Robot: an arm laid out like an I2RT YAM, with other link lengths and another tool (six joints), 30 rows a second.
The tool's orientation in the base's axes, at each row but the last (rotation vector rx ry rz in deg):
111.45 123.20 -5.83
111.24 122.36 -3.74
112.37 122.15 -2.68
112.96 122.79 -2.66
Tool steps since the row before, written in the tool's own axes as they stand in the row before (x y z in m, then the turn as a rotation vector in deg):
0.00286 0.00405 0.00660 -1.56 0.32 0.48
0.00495 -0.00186 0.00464 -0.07 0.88 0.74
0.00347 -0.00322 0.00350 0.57 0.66 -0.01
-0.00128 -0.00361 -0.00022 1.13 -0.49 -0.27
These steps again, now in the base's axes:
0.00462 0.00184 -0.00659 0.51 -1.58 -0.08
-0.00149 0.00368 -0.00581 0.99 -0.12 -0.58
-0.00286 0.00243 -0.00454 0.61 0.62 -0.01
-0.00351 -0.00156 -0.00002 -0.60 1.11 -0.01

